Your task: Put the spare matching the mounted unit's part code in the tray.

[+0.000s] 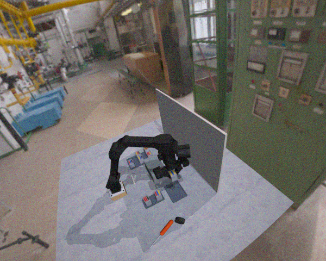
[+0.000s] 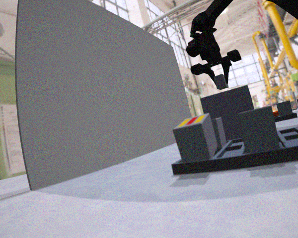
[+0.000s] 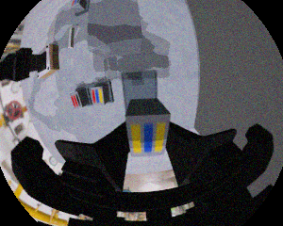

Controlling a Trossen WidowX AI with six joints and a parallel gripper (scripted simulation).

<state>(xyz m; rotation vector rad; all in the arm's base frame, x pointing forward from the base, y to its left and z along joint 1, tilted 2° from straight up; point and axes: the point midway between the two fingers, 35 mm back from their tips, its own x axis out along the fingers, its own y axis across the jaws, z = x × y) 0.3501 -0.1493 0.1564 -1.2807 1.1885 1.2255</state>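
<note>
Right now my gripper tip is 160 mm above the flat dark tray. Round my gripper tip: rack 150 mm below, 150 mm behind; then grey mounted unit 200 mm to the left, 110 mm below, 60 mm behind; then tall wall panel 220 mm to the left, 180 mm ahead, 70 mm above.
</note>
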